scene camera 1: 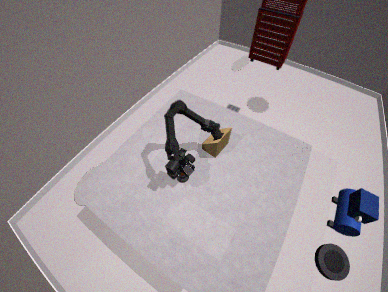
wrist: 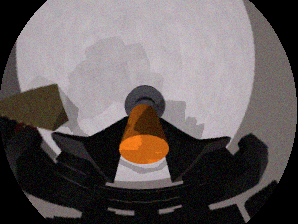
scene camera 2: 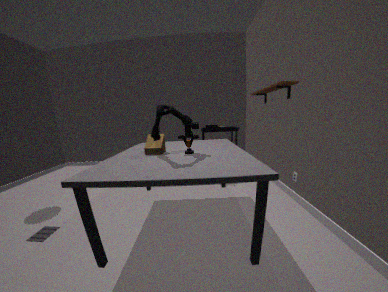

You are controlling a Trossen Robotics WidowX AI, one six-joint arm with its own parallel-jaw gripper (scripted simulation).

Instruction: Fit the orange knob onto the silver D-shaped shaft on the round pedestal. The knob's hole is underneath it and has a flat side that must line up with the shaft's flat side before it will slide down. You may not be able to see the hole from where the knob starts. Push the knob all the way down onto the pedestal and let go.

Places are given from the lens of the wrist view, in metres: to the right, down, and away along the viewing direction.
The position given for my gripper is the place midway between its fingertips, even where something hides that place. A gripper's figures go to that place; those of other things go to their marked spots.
my gripper (wrist: 143, 120): -0.01, 0.01, 0.10
orange knob (wrist: 143, 142): 0.00, 0.02, 0.05
dark round pedestal (wrist: 144, 94): -0.01, -0.03, 0.14
The marked spots on the dark round pedestal and the orange knob are 0.10 m apart.
